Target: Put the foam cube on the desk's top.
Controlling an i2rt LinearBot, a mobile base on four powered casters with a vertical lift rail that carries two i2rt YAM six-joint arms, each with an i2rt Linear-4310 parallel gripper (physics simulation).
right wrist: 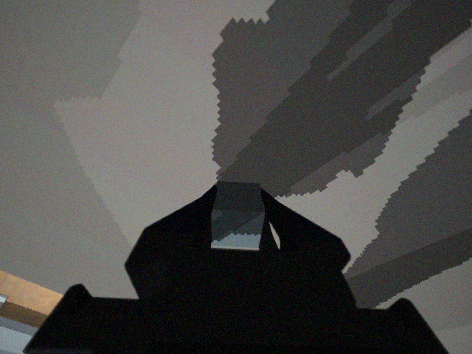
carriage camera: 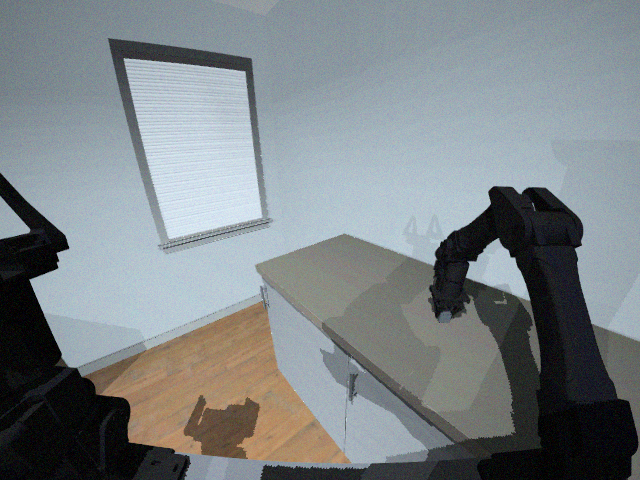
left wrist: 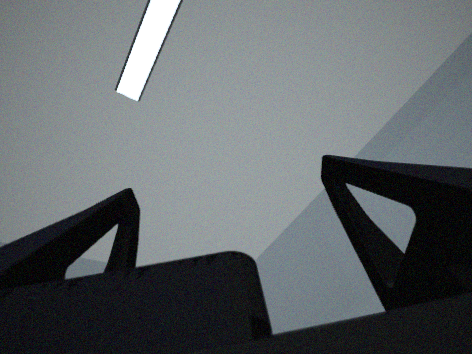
Note:
The pictures show: the left gripper, the right gripper and a white cabinet.
The right gripper shows as well in the right wrist view.

